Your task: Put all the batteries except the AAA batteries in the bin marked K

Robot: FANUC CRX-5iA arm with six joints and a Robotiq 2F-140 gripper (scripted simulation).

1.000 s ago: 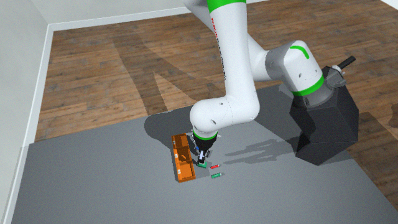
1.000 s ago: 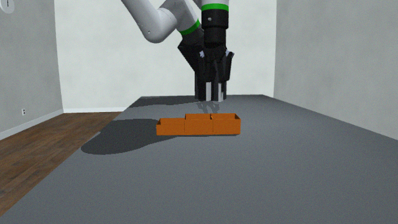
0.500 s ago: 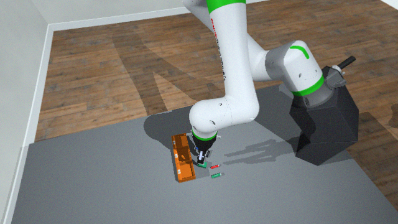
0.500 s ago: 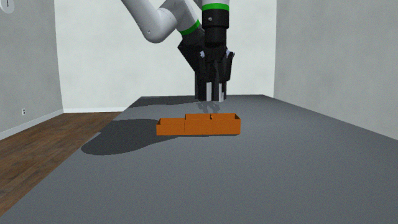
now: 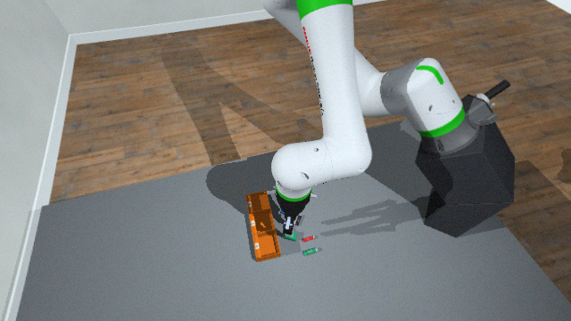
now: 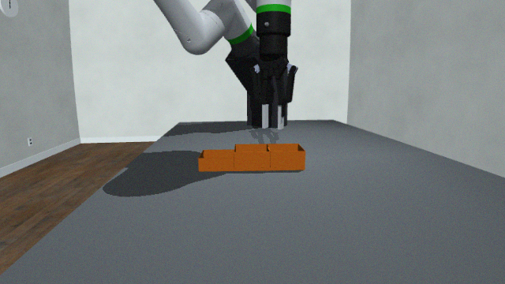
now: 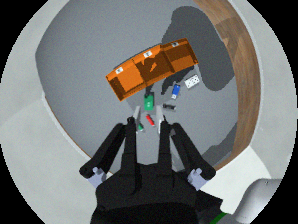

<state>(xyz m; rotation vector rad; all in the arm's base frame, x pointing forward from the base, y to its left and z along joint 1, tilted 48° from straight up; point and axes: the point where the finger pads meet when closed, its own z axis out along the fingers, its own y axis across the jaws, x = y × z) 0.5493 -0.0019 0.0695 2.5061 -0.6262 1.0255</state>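
Right now the green block is 10 cm below my hand, 1 cm to the right of it and 1 cm ahead of it. Round my hand: red battery 11 cm below, 6 cm behind, 4 cm to the left; then dark battery 11 cm below, 6 cm behind, 4 cm to the right; then green battery 10 cm below, 8 cm to the left, 4 cm behind.
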